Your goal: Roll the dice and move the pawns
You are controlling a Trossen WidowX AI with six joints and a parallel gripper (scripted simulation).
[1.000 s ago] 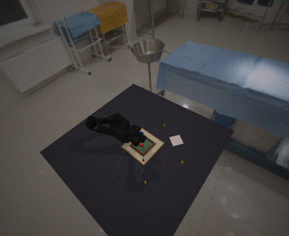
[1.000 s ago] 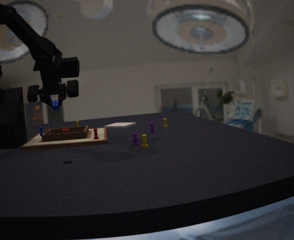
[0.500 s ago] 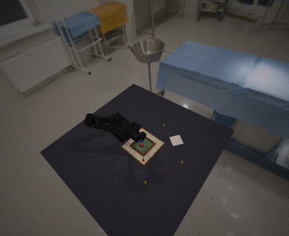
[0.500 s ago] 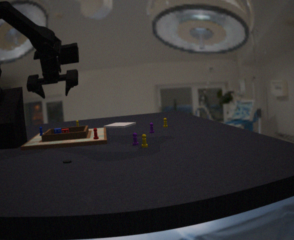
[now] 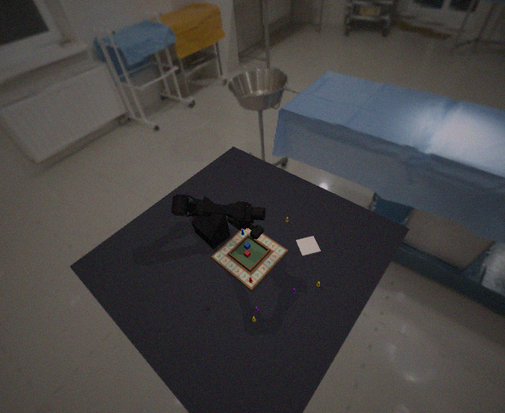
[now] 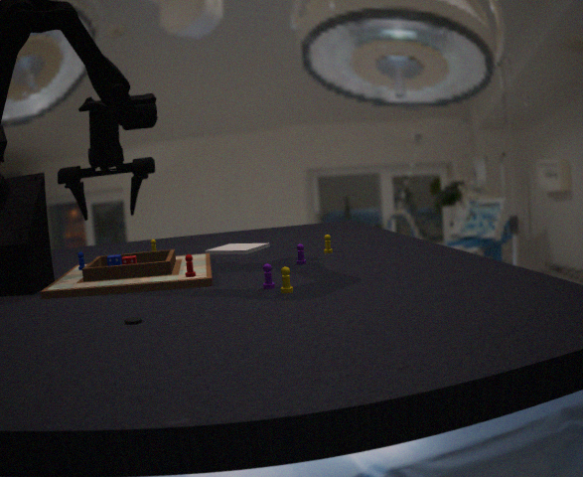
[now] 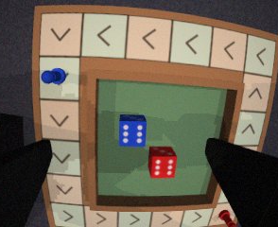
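My gripper tip is 16 cm short of the red pawn, 13 cm to the left of it and 8 cm above it. From my gripper tip the other things lie so: green tray: 10 cm below, 4 cm ahead, 3 cm to the right; white card: 22 cm to the left, 22 cm ahead, 10 cm below; blue pawn: 8 cm below, 8 cm behind, 2 cm to the left.
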